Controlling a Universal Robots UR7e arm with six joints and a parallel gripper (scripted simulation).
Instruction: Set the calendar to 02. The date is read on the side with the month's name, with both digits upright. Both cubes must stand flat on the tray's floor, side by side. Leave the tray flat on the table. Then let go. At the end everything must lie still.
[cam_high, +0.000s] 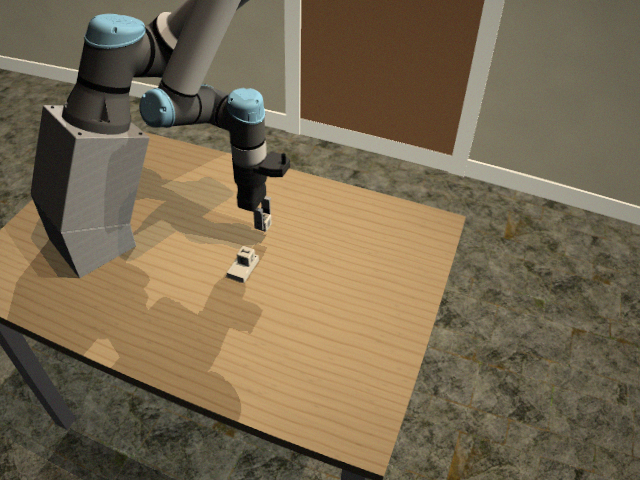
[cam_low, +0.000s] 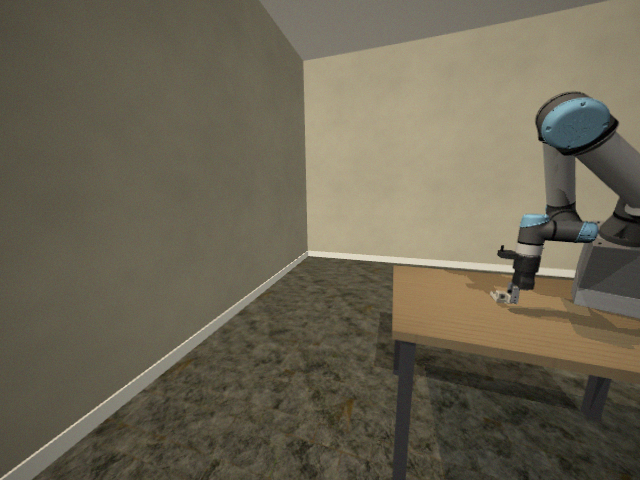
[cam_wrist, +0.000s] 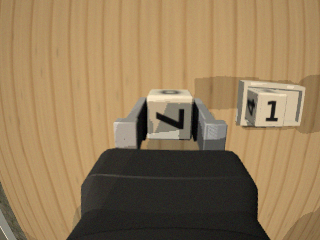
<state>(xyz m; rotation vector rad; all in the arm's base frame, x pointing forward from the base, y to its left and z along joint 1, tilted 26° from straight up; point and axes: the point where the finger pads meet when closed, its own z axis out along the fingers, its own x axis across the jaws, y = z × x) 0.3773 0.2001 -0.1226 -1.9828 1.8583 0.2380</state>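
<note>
My hand is 110 mm to the left of the calendar tray, 60 mm above it and 10 mm short of it. The rest, counted from my hand: digit cube (10 mm below).
</note>
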